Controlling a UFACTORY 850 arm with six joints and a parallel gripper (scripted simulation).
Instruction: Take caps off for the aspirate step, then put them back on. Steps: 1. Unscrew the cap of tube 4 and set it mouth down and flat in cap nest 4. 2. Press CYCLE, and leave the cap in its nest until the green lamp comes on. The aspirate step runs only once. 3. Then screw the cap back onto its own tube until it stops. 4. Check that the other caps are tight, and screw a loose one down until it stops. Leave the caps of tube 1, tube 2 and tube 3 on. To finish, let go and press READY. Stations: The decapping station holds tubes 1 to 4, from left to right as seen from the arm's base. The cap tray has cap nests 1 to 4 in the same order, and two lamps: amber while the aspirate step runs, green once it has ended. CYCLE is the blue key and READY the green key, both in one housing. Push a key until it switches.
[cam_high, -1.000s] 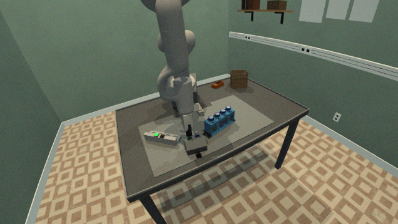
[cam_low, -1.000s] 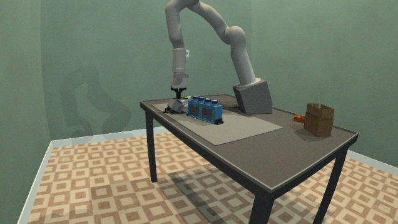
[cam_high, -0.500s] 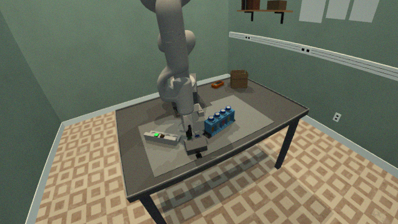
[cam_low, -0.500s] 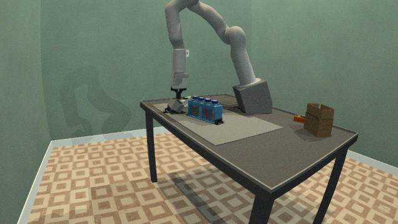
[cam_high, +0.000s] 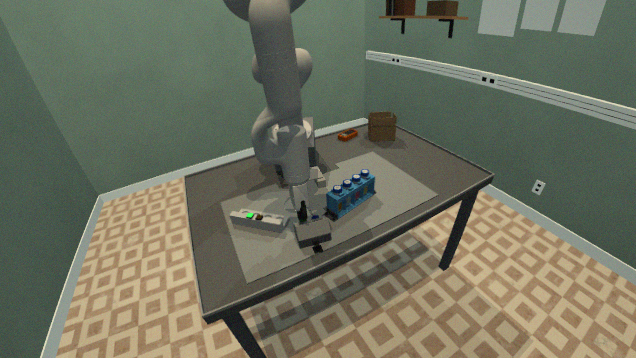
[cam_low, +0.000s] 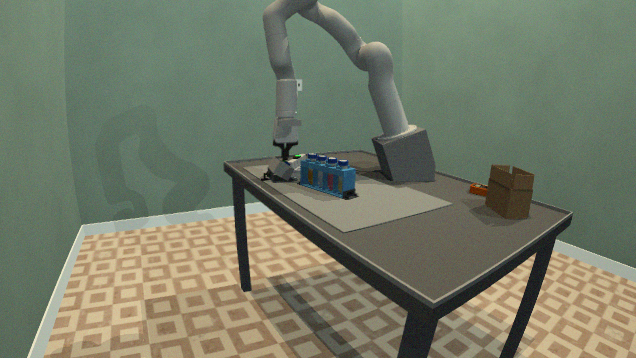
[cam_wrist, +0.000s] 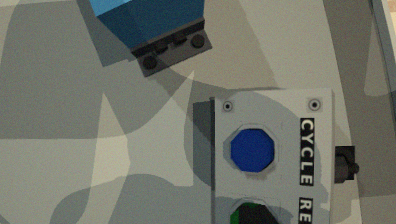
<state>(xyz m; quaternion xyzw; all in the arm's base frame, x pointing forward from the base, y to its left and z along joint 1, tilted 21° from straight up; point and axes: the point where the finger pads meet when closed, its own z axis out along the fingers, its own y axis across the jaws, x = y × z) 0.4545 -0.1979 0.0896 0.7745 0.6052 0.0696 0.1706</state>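
Right now the green key is 3 cm below my hand. Round my hand: blue cap marked 4: 17 cm to the left, 2 cm behind, 2 cm above; then blue key: 4 cm to the left, 3 cm below, 1 cm ahead; then grey key housing: 4 cm below, 2 cm to the left, 2 cm ahead.
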